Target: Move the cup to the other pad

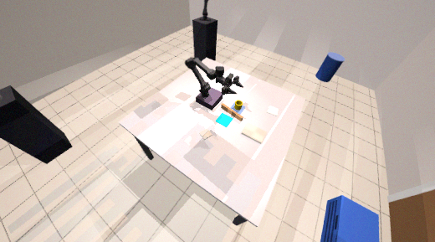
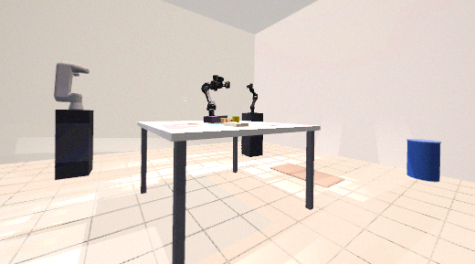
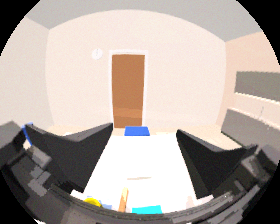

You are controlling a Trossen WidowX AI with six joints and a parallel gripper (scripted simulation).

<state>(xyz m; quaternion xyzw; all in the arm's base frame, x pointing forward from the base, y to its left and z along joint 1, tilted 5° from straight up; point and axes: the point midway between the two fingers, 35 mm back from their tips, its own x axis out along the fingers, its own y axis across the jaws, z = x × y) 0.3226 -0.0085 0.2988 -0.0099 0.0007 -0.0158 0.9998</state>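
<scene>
Right now my gripper tip is 6 cm past the yellow cup, 16 cm to the right of it and 33 cm above it. Round my gripper tip: tan flat block: 20 cm ahead, 35 cm below; cyan pad: 7 cm behind, 4 cm to the right, 37 cm below; tan patch: 10 cm behind, 25 cm to the right, 36 cm below.
</scene>
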